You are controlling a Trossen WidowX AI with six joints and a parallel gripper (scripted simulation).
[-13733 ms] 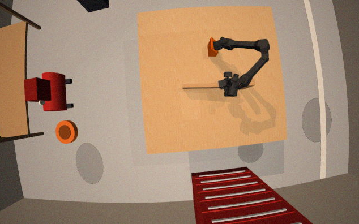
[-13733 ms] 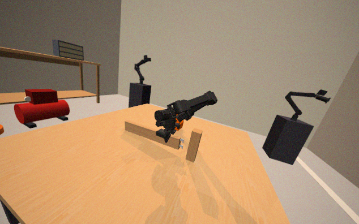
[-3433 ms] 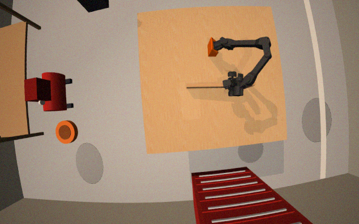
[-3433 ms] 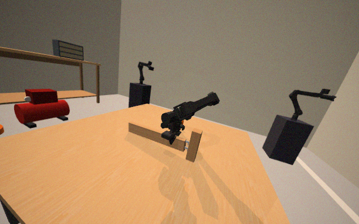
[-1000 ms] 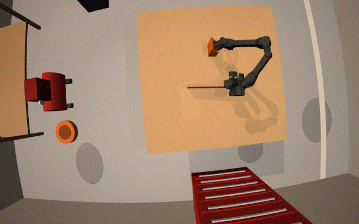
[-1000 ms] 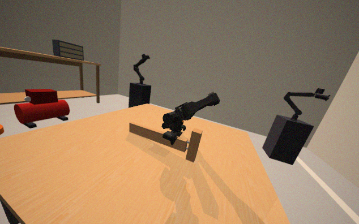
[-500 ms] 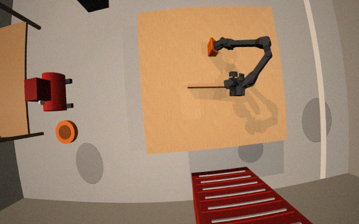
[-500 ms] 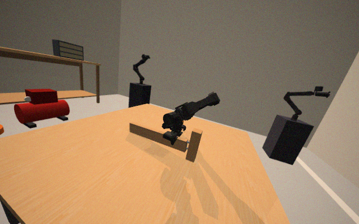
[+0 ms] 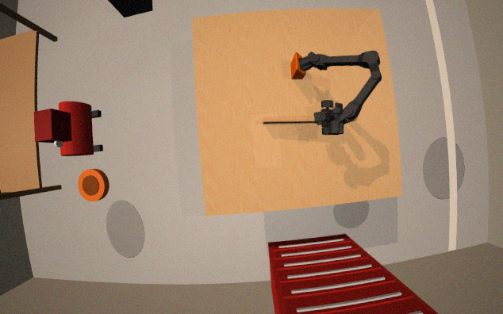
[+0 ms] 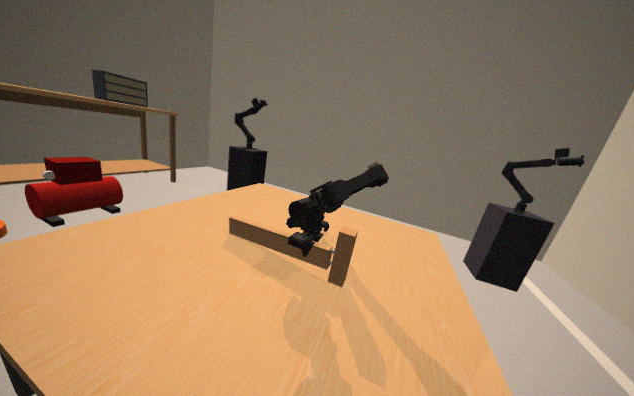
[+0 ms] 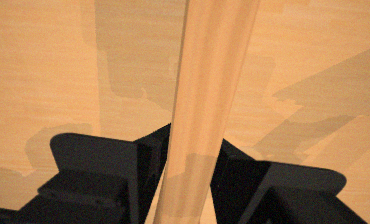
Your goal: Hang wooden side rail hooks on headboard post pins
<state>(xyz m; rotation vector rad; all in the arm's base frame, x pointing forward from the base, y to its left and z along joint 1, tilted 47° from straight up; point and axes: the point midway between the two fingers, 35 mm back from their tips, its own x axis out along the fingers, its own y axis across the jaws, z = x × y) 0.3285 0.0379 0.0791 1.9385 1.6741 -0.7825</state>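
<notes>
The headboard post is 12 cm to the left of my gripper tip, 4 cm above it and 1 cm ahead of it.
</notes>
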